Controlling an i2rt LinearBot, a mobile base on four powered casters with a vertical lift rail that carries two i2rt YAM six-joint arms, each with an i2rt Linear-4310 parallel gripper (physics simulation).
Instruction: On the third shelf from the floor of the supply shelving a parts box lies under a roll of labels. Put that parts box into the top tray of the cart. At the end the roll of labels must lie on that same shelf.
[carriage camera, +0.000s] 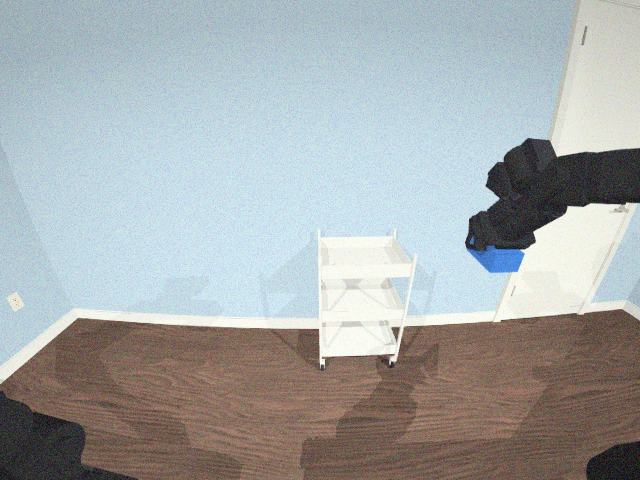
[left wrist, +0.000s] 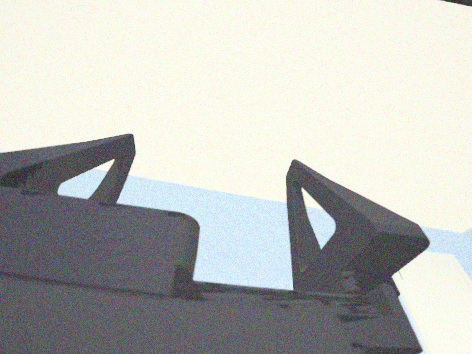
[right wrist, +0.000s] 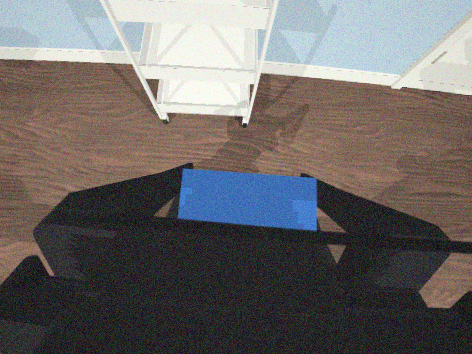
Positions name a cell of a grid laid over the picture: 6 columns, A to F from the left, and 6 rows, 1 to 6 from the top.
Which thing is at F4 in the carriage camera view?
A white door.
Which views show my left gripper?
The left wrist view only.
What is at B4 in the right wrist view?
My right gripper.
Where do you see my right gripper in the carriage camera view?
E4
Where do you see a white cart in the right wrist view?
At C2
